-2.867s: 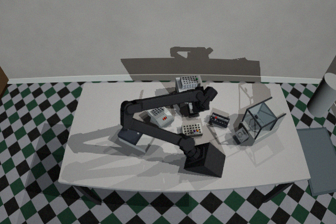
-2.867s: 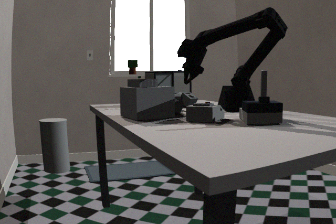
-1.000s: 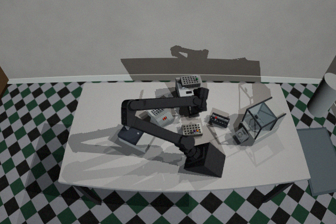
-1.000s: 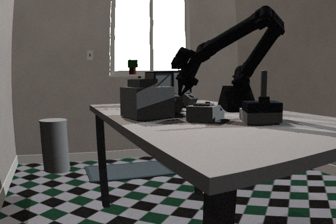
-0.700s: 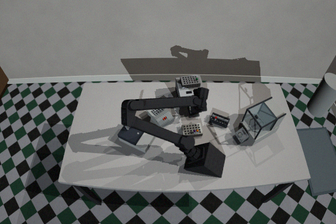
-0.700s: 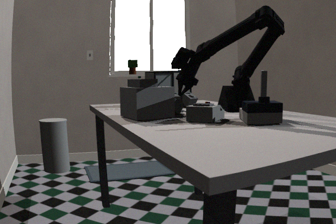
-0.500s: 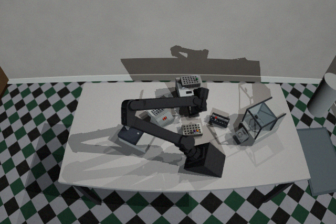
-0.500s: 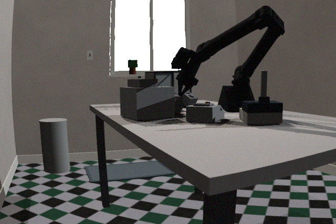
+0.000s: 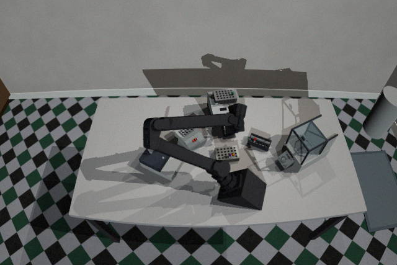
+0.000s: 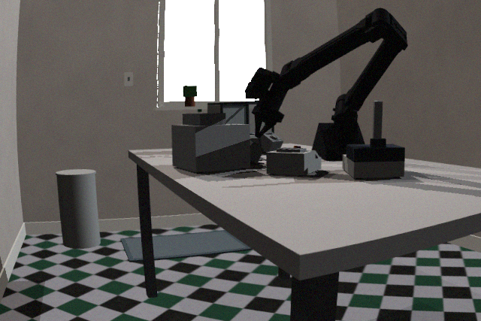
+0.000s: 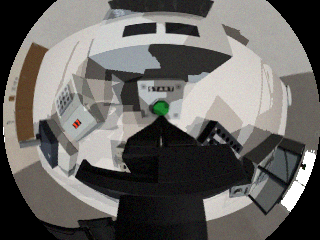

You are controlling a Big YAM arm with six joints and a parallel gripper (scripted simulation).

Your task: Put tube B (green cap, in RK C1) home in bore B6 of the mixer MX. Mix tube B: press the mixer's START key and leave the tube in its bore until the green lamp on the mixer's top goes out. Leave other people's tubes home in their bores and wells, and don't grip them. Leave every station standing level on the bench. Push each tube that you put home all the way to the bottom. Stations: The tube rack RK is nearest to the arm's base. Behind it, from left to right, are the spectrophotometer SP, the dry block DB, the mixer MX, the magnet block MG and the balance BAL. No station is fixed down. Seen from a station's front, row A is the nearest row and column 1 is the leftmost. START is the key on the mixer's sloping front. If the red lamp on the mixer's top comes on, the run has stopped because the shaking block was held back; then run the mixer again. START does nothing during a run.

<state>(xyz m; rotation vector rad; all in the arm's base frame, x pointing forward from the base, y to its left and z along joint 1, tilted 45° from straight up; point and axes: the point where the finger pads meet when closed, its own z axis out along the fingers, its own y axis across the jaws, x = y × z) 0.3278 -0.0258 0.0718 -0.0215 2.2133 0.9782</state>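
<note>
Now: the green start key 30 mm below my hand, 20 mm ahead of it and 10 mm to the left of it. Round my hand: tube B (190 mm ahead, 60 mm above, 10 mm to the left); tube rack RK (120 mm behind, 80 mm below, 10 mm to the left); magnet block MG (170 mm to the right, 70 mm below, 20 mm behind).
</note>
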